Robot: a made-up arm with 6 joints. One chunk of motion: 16 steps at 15 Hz.
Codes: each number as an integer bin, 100 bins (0 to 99) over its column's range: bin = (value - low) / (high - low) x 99, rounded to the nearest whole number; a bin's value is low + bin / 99 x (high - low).
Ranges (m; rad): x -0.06..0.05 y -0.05..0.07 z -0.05..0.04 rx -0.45..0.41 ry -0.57..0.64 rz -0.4..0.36
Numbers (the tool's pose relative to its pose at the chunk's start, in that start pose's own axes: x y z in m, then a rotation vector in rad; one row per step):
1: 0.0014 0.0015 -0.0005 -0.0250 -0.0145 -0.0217
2: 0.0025 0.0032 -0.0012 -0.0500 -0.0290 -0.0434
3: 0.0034 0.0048 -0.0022 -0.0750 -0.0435 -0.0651
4: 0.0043 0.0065 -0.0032 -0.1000 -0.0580 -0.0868
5: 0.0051 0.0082 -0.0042 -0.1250 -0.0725 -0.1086
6: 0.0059 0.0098 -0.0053 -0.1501 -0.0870 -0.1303
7: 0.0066 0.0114 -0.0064 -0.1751 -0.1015 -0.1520
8: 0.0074 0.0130 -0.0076 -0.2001 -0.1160 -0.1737
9: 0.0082 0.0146 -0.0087 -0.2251 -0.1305 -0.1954
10: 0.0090 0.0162 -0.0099 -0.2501 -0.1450 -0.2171
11: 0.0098 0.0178 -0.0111 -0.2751 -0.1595 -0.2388
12: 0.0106 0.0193 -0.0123 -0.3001 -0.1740 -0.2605
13: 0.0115 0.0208 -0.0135 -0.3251 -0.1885 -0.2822
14: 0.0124 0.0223 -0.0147 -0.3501 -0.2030 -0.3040
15: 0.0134 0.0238 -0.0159 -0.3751 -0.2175 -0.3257
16: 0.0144 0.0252 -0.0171 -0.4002 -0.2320 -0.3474
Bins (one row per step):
1: 55 42 54 49 45 49
2: 56 44 54 46 44 46
3: 57 45 53 43 43 44
4: 58 47 51 40 42 41
5: 59 48 50 37 41 38
6: 59 49 49 35 40 35
7: 60 51 48 32 38 32
8: 61 52 47 29 37 29
9: 61 53 45 26 36 27
10: 62 55 44 23 35 24
11: 63 56 43 20 34 21
12: 64 57 41 17 32 18
13: 64 58 40 14 31 15
14: 65 60 39 12 30 13
15: 66 61 38 9 29 10
16: 67 62 36 6 28 7

